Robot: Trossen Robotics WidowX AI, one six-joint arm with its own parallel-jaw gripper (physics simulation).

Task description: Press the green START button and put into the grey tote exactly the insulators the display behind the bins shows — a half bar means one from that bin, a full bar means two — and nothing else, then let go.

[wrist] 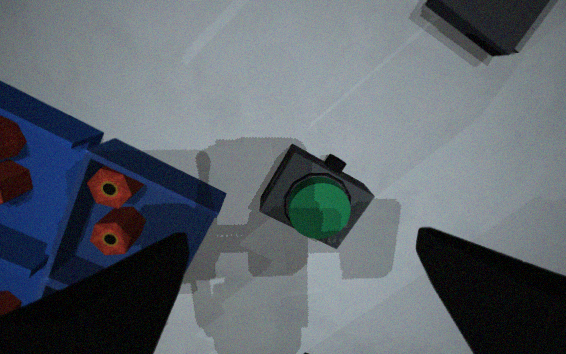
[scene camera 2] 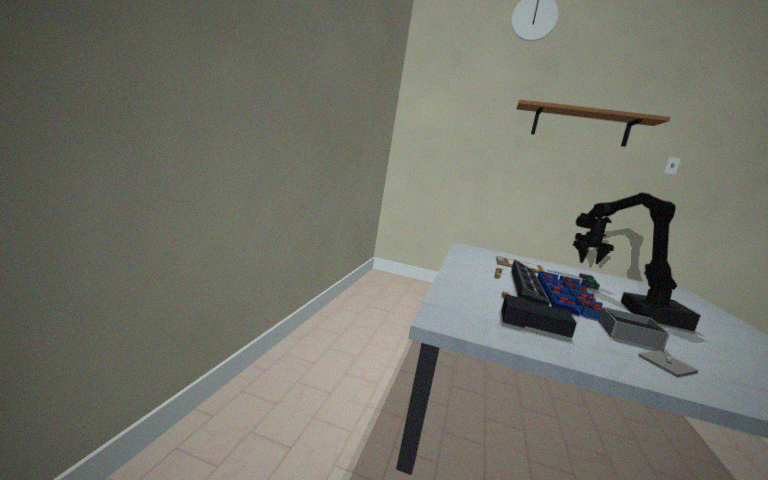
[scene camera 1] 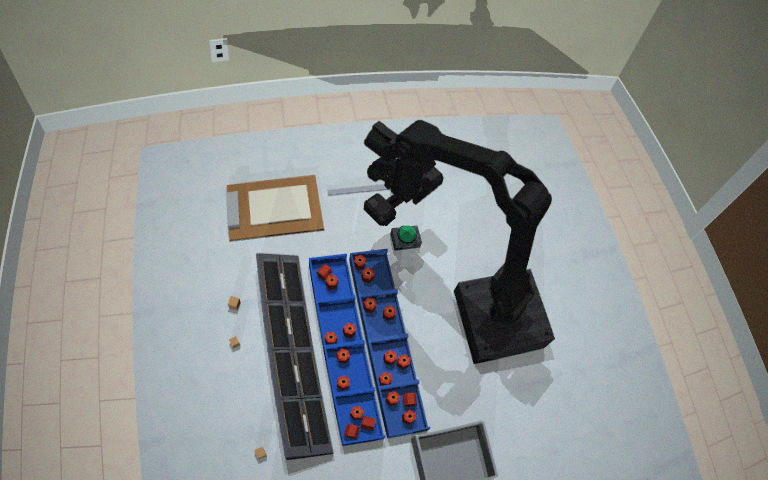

Labels:
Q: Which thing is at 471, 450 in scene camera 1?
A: A grey tote.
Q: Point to a grey tote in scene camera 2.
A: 621, 325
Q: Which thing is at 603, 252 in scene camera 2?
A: My gripper.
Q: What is my gripper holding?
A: Nothing.

